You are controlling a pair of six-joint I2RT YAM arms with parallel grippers.
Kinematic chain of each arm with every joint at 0, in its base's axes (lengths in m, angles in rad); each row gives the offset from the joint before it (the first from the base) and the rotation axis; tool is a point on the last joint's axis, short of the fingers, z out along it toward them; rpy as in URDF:
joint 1: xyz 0 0 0.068 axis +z
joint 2: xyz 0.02 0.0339 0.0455 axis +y
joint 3: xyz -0.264 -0.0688 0 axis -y
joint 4: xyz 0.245 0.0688 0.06 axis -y
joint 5: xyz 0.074 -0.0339 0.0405 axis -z
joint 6: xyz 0.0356 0 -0.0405 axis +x
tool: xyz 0 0 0 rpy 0 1.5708 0
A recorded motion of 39 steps. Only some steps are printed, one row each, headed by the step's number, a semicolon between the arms.
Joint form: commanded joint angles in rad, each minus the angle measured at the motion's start. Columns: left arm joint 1, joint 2, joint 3, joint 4, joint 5, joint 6; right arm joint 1, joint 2, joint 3, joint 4, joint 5, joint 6.
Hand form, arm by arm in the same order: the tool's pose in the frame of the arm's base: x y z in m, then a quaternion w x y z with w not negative. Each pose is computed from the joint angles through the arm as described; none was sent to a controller.
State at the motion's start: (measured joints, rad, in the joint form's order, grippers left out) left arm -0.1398 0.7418 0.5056 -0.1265 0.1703 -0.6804; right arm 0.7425 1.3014 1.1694 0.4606 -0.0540 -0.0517
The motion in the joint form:
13: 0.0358 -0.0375 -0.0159 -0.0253 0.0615 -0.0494; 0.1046 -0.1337 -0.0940 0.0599 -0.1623 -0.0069
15: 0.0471 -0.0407 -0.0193 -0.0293 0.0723 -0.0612; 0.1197 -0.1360 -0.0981 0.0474 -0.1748 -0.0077
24: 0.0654 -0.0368 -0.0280 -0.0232 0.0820 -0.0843; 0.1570 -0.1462 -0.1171 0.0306 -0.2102 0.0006
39: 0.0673 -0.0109 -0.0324 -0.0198 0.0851 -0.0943; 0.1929 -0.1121 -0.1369 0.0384 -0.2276 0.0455
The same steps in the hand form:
13: 0.1706 -0.0260 0.2520 0.47587 -0.18964 0.79898 -0.31497; 0.1697 0.2035 0.4387 0.74971 -0.31685 0.44366 0.37512
15: 0.1701 -0.0244 0.2509 0.47204 -0.19639 0.79826 -0.31842; 0.1663 0.2064 0.4365 0.74134 -0.32713 0.44400 0.38245
24: 0.1709 -0.0216 0.2479 0.46682 -0.21108 0.79607 -0.32217; 0.1567 0.2122 0.4306 0.71985 -0.35008 0.44125 0.40566
39: 0.1742 -0.0217 0.2427 0.45440 -0.21883 0.80143 -0.32148; 0.1552 0.2272 0.4158 0.68708 -0.36106 0.45658 0.43484

